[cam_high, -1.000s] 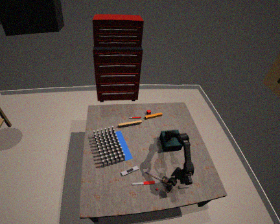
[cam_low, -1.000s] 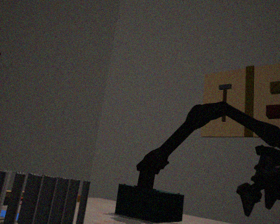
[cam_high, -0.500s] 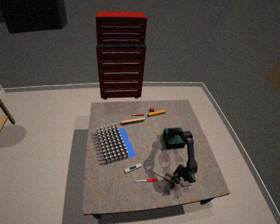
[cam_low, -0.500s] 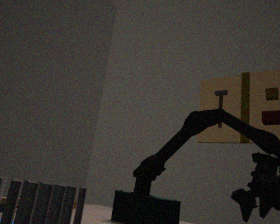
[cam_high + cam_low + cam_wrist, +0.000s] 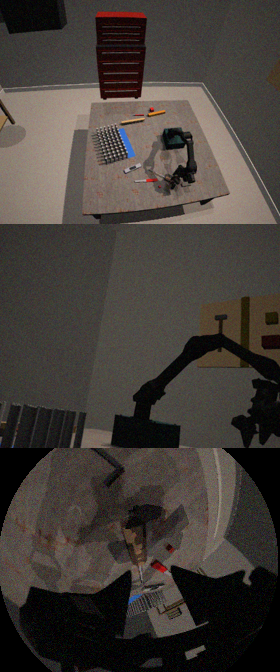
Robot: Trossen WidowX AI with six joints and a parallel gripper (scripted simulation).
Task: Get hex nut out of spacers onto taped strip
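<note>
My gripper tip is 80 mm short of the hook tool, 70 mm to the left of it and 70 mm above it. Also, from my gripper tip: blue taped strip (350 mm ahead, 460 mm to the right, 80 mm below); then red bit (100 mm ahead, 40 mm to the left, 70 mm below); then orange block (50 mm behind, 830 mm to the right, 70 mm below).
</note>
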